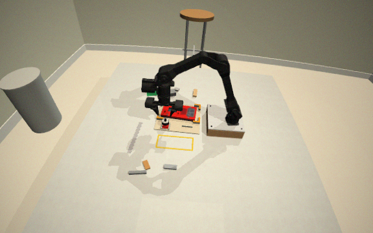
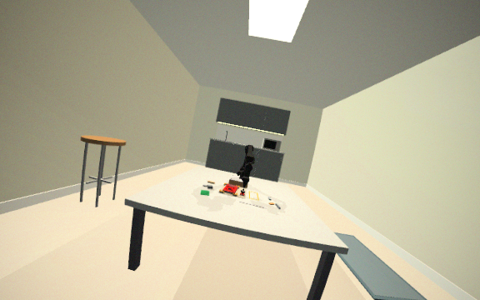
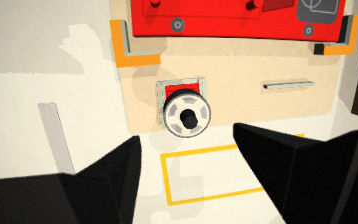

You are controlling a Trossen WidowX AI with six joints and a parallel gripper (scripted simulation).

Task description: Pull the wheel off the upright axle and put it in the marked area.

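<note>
Now: gripper tip 40 mm above the wheel. The rest, counted from my gripper tip: green tile 60 mm ahead, 310 mm to the right, 80 mm below.
</note>
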